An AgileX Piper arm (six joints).
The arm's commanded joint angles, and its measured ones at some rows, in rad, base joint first. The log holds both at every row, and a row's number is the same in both.
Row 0, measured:
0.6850, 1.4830, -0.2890, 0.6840, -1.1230, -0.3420
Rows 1 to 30, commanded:
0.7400, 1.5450, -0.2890, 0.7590, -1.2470, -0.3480
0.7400, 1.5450, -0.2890, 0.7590, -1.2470, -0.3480
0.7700, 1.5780, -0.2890, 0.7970, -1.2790, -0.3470
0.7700, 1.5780, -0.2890, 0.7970, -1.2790, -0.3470
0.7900, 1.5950, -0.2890, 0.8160, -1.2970, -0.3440
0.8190, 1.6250, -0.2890, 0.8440, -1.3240, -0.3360
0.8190, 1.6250, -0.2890, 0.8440, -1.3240, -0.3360
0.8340, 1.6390, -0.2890, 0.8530, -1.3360, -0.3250
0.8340, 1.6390, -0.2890, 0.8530, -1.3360, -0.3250
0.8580, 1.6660, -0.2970, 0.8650, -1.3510, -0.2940
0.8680, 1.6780, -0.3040, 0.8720, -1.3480, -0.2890
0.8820, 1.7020, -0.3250, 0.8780, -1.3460, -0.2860
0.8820, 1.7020, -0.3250, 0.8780, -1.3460, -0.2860
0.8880, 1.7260, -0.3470, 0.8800, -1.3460, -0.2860
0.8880, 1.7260, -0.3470, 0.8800, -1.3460, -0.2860
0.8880, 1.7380, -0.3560, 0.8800, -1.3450, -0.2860
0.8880, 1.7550, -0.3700, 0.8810, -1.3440, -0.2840
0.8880, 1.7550, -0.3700, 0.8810, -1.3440, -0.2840
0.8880, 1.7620, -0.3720, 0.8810, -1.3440, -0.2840
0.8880, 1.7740, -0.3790, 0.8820, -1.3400, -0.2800
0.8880, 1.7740, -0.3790, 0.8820, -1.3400, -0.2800
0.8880, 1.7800, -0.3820, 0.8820, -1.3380, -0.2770
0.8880, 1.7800, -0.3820, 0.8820, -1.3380, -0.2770
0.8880, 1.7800, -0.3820, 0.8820, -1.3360, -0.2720
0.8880, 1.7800, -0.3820, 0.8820, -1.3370, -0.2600
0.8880, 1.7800, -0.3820, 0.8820, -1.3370, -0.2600
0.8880, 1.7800, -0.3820, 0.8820, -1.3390, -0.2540
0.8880, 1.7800, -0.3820, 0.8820, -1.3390, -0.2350
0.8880, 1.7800, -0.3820, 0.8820, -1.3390, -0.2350
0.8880, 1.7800, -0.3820, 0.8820, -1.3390, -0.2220
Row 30, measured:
0.8850, 1.7780, -0.3730, 0.8810, -1.2090, -0.2550
